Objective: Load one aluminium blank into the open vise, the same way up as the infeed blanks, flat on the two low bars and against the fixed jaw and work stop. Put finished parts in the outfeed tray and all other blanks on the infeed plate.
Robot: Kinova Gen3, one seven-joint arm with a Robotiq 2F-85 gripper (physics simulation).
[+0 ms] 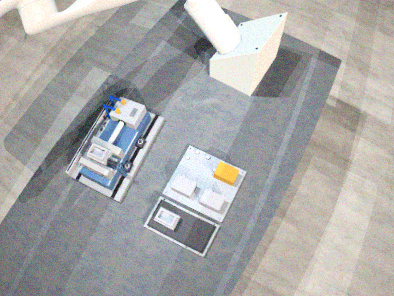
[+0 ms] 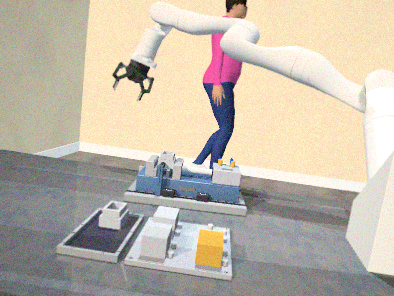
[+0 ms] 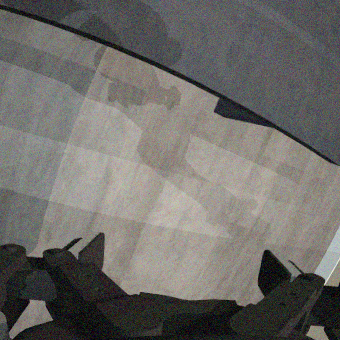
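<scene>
A light part with a square pocket in its top (image 1: 99,151) (image 2: 167,156) sits between the jaws of the blue vise (image 1: 128,141) (image 2: 220,193); whether both jaws touch it I cannot tell. A similar pocketed part (image 1: 166,218) (image 2: 113,216) stands in the dark outfeed tray (image 1: 198,236) (image 2: 89,242). Two plain light-grey blanks, one (image 1: 183,185) (image 2: 166,215) and another (image 1: 212,199) (image 2: 156,241), and an orange block (image 1: 226,172) (image 2: 210,246) stand on the infeed plate (image 1: 199,166) (image 2: 185,256). My gripper (image 2: 127,94) (image 3: 182,259) is open and empty, high above and beyond the vise.
A person in a pink top (image 2: 227,65) stands behind the vise and table, beside my arm. My arm's box-shaped base (image 1: 231,75) (image 2: 372,225) stands at the table's other end. Small blue and orange fittings (image 1: 113,105) (image 2: 226,162) top the vise's end block. Floor shows below my gripper.
</scene>
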